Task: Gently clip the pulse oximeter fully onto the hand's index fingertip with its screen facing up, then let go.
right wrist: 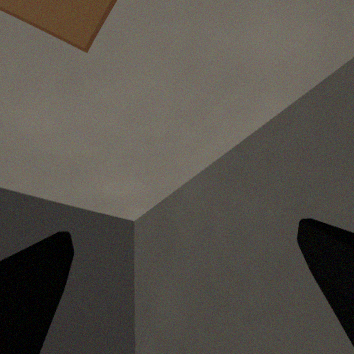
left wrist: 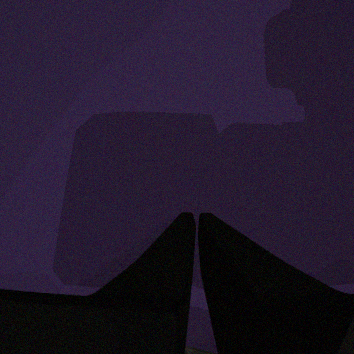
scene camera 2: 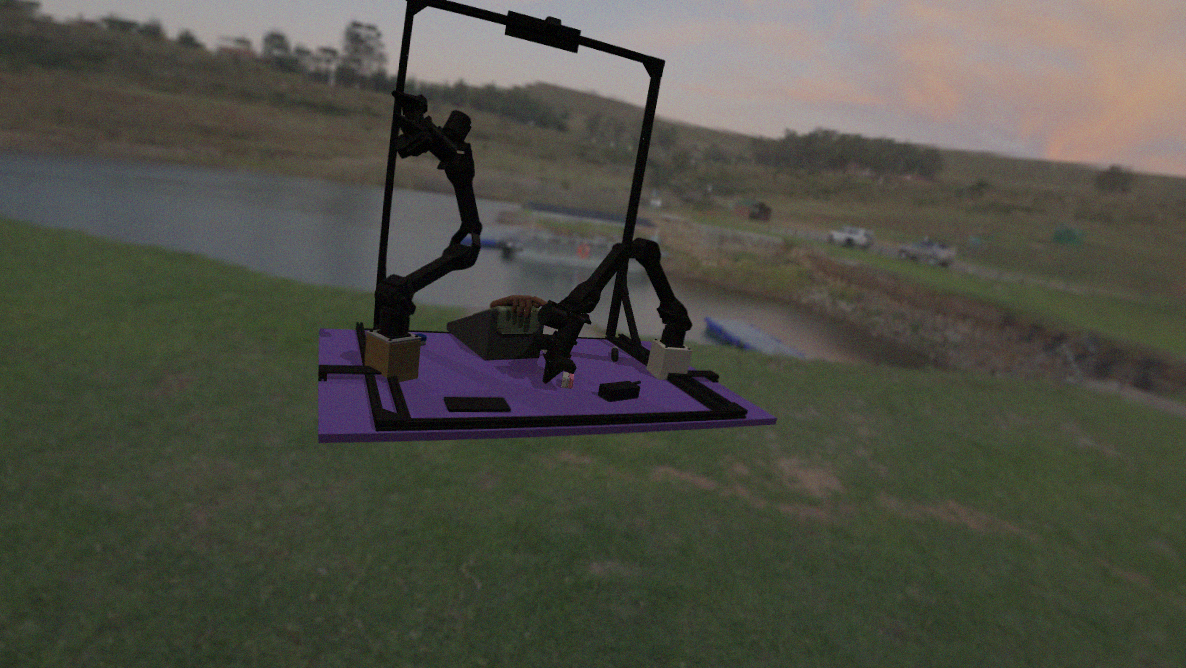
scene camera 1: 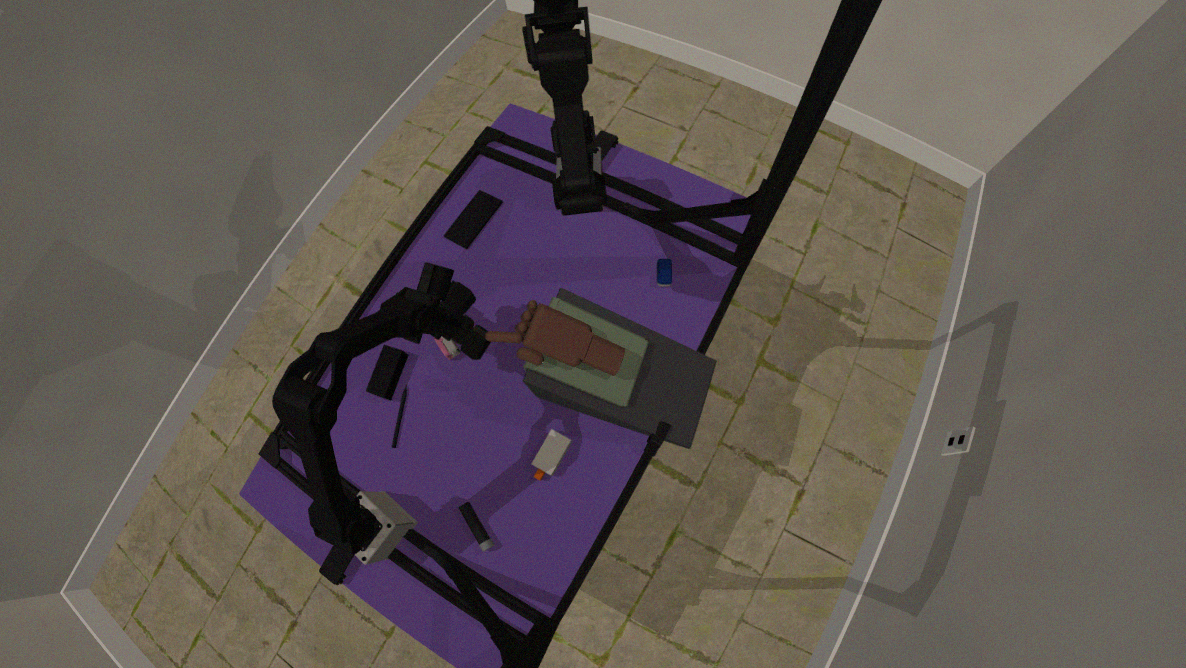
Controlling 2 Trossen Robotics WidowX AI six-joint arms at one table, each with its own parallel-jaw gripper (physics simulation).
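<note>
A white box with orange end rests on the table. My right gripper is open and holds nothing, and the right wrist view shows it as well. My left gripper is in view too.
</note>
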